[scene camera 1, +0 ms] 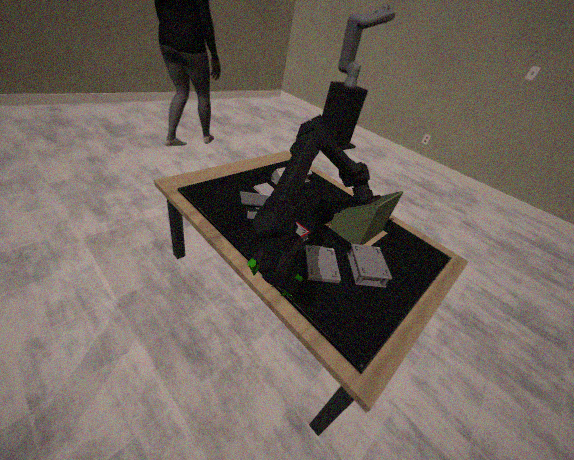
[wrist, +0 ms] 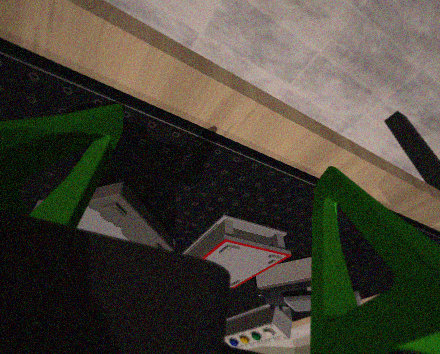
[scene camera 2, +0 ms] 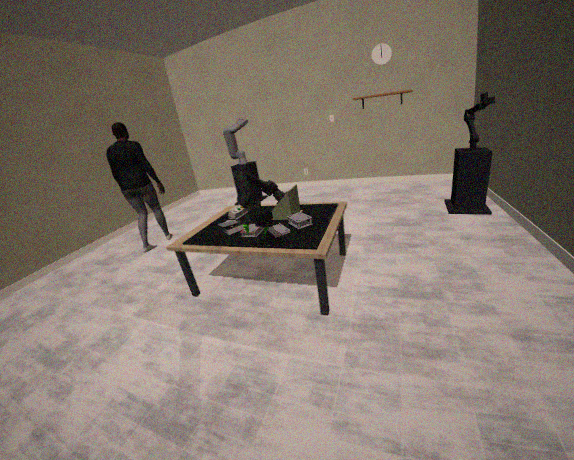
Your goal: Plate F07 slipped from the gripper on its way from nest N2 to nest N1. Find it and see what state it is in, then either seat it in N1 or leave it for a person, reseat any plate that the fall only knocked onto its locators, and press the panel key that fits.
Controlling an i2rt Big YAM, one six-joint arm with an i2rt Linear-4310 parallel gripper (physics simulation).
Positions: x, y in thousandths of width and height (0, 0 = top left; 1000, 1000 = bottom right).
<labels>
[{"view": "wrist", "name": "my gripper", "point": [515, 417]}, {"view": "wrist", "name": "red-rimmed plate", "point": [574, 733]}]
</labels>
